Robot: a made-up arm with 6 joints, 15 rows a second.
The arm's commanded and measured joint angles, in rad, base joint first. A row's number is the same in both.
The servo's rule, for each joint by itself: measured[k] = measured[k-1] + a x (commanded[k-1-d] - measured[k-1]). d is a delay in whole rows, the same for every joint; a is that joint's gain. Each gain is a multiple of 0.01, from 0.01 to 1. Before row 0 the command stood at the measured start. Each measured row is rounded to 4 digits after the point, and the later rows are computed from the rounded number. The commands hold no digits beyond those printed.
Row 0, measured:
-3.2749, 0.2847, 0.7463, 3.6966, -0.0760, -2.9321
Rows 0 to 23, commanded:
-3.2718, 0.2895, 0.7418, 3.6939, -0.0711, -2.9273
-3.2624, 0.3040, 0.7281, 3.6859, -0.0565, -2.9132
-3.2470, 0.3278, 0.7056, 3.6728, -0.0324, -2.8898
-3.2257, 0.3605, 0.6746, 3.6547, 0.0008, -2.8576
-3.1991, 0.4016, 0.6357, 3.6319, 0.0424, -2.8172
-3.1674, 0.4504, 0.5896, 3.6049, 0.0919, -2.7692
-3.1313, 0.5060, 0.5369, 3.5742, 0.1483, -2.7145
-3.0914, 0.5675, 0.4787, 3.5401, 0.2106, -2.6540
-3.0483, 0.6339, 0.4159, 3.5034, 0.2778, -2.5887
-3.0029, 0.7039, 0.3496, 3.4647, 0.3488, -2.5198
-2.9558, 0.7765, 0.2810, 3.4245, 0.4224, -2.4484
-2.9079, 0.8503, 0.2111, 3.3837, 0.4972, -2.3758
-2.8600, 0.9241, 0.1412, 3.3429, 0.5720, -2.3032
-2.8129, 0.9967, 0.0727, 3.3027, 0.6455, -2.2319
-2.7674, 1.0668, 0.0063, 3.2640, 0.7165, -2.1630
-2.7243, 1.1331, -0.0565, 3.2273, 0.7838, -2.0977
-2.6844, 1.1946, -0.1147, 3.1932, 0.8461, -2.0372
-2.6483, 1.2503, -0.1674, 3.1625, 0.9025, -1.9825
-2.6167, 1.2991, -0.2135, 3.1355, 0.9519, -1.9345
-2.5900, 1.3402, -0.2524, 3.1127, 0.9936, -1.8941
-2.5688, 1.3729, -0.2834, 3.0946, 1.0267, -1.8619
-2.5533, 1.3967, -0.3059, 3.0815, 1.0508, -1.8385
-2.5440, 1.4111, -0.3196, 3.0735, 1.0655, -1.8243
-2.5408, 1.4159, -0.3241, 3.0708, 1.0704, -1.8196
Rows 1 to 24, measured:
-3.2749, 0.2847, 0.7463, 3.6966, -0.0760, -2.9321
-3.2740, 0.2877, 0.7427, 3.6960, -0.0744, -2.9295
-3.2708, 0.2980, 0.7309, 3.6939, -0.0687, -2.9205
-3.2641, 0.3168, 0.7104, 3.6895, -0.0571, -2.9036
-3.2533, 0.3443, 0.6814, 3.6822, -0.0386, -2.8783
-3.2381, 0.3804, 0.6444, 3.6716, -0.0127, -2.8447
-3.2183, 0.4245, 0.6000, 3.6576, 0.0208, -2.8032
-3.1939, 0.4758, 0.5489, 3.6401, 0.0616, -2.7544
-3.1652, 0.5336, 0.4920, 3.6191, 0.1093, -2.6992
-3.1325, 0.5968, 0.4304, 3.5948, 0.1632, -2.6384
-3.0962, 0.6643, 0.3650, 3.5675, 0.2226, -2.5732
-3.0569, 0.7350, 0.2970, 3.5375, 0.2865, -2.5046
-3.0152, 0.8076, 0.2274, 3.5052, 0.3539, -2.4338
-2.9717, 0.8810, 0.1576, 3.4711, 0.4237, -2.3620
-2.9272, 0.9539, 0.0888, 3.4357, 0.4947, -2.2904
-2.8825, 1.0250, 0.0220, 3.3996, 0.5657, -2.2203
-2.8382, 1.0931, -0.0416, 3.3634, 0.6355, -2.1529
-2.7951, 1.1570, -0.1008, 3.3277, 0.7029, -2.0893
-2.7540, 1.2158, -0.1547, 3.2930, 0.7668, -2.0306
-2.7156, 1.2683, -0.2023, 3.2599, 0.8260, -1.9777
-2.6804, 1.3136, -0.2429, 3.2290, 0.8796, -1.9317
-2.6492, 1.3510, -0.2757, 3.2008, 0.9267, -1.8933
-2.6223, 1.3798, -0.3002, 3.1757, 0.9664, -1.8632
-2.6004, 1.3995, -0.3159, 3.1542, 0.9981, -1.8418
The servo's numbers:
d 1
a 0.28 0.63 0.81 0.21 0.32 0.55

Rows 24 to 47, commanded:
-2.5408, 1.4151, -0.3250, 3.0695, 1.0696, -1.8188
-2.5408, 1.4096, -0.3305, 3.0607, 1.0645, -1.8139
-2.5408, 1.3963, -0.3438, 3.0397, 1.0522, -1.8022
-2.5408, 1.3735, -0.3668, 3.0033, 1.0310, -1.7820
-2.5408, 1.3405, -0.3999, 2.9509, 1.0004, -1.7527
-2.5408, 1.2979, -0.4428, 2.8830, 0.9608, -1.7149
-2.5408, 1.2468, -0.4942, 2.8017, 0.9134, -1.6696
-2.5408, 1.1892, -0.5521, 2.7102, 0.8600, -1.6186
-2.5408, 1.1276, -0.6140, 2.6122, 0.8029, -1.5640
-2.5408, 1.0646, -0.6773, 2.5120, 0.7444, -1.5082
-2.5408, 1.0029, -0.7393, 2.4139, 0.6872, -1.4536
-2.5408, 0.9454, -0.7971, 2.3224, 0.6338, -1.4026
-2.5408, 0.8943, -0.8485, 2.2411, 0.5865, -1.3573
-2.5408, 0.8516, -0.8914, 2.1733, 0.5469, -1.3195
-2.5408, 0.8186, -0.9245, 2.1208, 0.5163, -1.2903
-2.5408, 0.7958, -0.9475, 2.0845, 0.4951, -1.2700
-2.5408, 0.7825, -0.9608, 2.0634, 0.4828, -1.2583
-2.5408, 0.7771, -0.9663, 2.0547, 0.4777, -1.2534
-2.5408, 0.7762, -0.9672, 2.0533, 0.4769, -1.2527
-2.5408, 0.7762, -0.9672, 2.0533, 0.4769, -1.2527
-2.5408, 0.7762, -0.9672, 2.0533, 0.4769, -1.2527
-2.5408, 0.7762, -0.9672, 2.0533, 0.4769, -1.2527
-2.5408, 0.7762, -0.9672, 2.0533, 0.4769, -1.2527
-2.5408, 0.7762, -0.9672, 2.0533, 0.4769, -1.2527
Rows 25 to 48, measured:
-2.5837, 1.4098, -0.3225, 3.1367, 1.0212, -1.8296
-2.5717, 1.4131, -0.3245, 3.1226, 1.0367, -1.8237
-2.5630, 1.4109, -0.3294, 3.1096, 1.0456, -1.8183
-2.5568, 1.4017, -0.3411, 3.0949, 1.0477, -1.8094
-2.5523, 1.3839, -0.3619, 3.0757, 1.0424, -1.7943
-2.5491, 1.3566, -0.3927, 3.0495, 1.0290, -1.7714
-2.5468, 1.3196, -0.4333, 3.0145, 1.0072, -1.7403
-2.5451, 1.2737, -0.4826, 2.9698, 0.9772, -1.7014
-2.5439, 1.2205, -0.5389, 2.9153, 0.9397, -1.6559
-2.5430, 1.1620, -0.5997, 2.8516, 0.8959, -1.6054
-2.5424, 1.1006, -0.6626, 2.7803, 0.8474, -1.5519
-2.5420, 1.0390, -0.7247, 2.7034, 0.7961, -1.4978
-2.5417, 0.9800, -0.7833, 2.6234, 0.7442, -1.4454
-2.5414, 0.9260, -0.8361, 2.5431, 0.6937, -1.3969
-2.5412, 0.8791, -0.8809, 2.4654, 0.6467, -1.3543
-2.5411, 0.8410, -0.9162, 2.3930, 0.6050, -1.3191
-2.5410, 0.8125, -0.9416, 2.3282, 0.5698, -1.2921
-2.5409, 0.7936, -0.9572, 2.2726, 0.5420, -1.2735
-2.5409, 0.7832, -0.9646, 2.2268, 0.5214, -1.2624
-2.5409, 0.7788, -0.9667, 2.1904, 0.5072, -1.2571
-2.5409, 0.7772, -0.9671, 2.1616, 0.4975, -1.2547
-2.5409, 0.7766, -0.9672, 2.1389, 0.4909, -1.2536
-2.5409, 0.7763, -0.9672, 2.1209, 0.4864, -1.2531
-2.5409, 0.7762, -0.9672, 2.1067, 0.4834, -1.2529

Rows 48 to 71, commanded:
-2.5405, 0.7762, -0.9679, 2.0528, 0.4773, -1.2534
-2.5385, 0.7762, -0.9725, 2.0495, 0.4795, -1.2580
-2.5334, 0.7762, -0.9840, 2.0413, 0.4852, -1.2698
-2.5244, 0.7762, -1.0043, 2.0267, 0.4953, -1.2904
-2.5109, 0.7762, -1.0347, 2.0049, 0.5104, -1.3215
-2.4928, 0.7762, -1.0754, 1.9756, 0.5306, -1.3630
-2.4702, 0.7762, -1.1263, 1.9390, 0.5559, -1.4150
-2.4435, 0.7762, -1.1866, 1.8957, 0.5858, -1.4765
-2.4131, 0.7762, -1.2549, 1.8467, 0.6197, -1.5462
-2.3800, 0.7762, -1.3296, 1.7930, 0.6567, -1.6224
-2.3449, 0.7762, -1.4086, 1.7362, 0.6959, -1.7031
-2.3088, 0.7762, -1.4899, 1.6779, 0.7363, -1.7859
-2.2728, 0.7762, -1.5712, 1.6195, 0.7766, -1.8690
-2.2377, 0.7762, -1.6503, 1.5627, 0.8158, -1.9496
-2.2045, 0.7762, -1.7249, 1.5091, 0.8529, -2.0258
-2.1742, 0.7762, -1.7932, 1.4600, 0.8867, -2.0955
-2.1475, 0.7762, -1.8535, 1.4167, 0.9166, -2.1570
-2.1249, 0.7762, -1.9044, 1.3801, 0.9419, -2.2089
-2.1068, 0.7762, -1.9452, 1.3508, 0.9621, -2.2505
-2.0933, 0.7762, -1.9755, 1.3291, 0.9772, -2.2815
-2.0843, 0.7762, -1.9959, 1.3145, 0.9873, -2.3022
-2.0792, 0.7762, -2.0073, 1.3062, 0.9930, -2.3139
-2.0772, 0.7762, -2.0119, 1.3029, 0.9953, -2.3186
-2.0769, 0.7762, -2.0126, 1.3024, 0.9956, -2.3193
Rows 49 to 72, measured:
-2.5409, 0.7762, -0.9672, 2.0955, 0.4813, -1.2528
-2.5408, 0.7762, -0.9678, 2.0865, 0.4800, -1.2531
-2.5402, 0.7762, -0.9716, 2.0787, 0.4798, -1.2558
-2.5383, 0.7762, -0.9816, 2.0708, 0.4815, -1.2635
-2.5344, 0.7762, -1.0000, 2.0615, 0.4859, -1.2783
-2.5278, 0.7762, -1.0281, 2.0496, 0.4937, -1.3021
-2.5180, 0.7762, -1.0664, 2.0341, 0.5055, -1.3356
-2.5046, 0.7762, -1.1149, 2.0141, 0.5216, -1.3793
-2.4875, 0.7762, -1.1730, 1.9892, 0.5421, -1.4328
-2.4667, 0.7762, -1.2393, 1.9593, 0.5669, -1.4952
-2.4424, 0.7762, -1.3124, 1.9244, 0.5956, -1.5652
-2.4151, 0.7762, -1.3903, 1.8849, 0.6277, -1.6410
-2.3853, 0.7762, -1.4710, 1.8414, 0.6625, -1.7207
-2.3538, 0.7762, -1.5522, 1.7948, 0.6990, -1.8023
-2.3213, 0.7762, -1.6317, 1.7461, 0.7364, -1.8833
-2.2886, 0.7762, -1.7072, 1.6963, 0.7737, -1.9617
-2.2566, 0.7762, -1.7769, 1.6467, 0.8099, -2.0353
-2.2261, 0.7762, -1.8389, 1.5984, 0.8440, -2.1022
-2.1978, 0.7762, -1.8920, 1.5526, 0.8753, -2.1609
-2.1723, 0.7762, -1.9351, 1.5102, 0.9031, -2.2102
-2.1502, 0.7762, -1.9678, 1.4722, 0.9268, -2.2494
-2.1317, 0.7762, -1.9906, 1.4391, 0.9462, -2.2784
-2.1170, 0.7762, -2.0041, 1.4112, 0.9612, -2.2979
-2.1059, 0.7762, -2.0104, 1.3885, 0.9721, -2.3093

